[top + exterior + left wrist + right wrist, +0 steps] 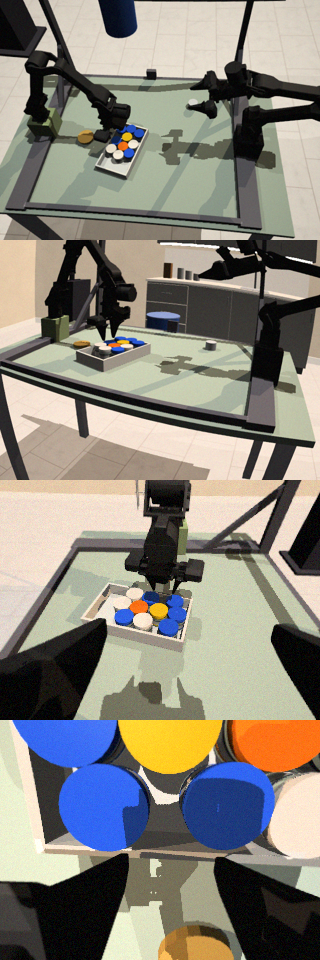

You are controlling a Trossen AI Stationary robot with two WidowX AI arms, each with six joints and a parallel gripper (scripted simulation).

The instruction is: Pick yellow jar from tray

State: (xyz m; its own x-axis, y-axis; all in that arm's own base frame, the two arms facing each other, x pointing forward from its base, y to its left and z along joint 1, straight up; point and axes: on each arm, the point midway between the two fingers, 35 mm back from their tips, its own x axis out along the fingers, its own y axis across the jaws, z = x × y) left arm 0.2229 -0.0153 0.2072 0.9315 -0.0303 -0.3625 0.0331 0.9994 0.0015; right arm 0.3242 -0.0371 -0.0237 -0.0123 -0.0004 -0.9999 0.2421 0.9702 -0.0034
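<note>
Right now the yellow jar is 1 cm ahead of my right hand, 7 cm to the left of it and 5 cm below it. Round my right hand: blue jar: 2 cm behind, 12 cm to the left, 5 cm below; then flat orange disc: 1 cm ahead, 13 cm to the right, 7 cm below; then orange jar: 6 cm ahead, 6 cm to the left, 5 cm below.
</note>
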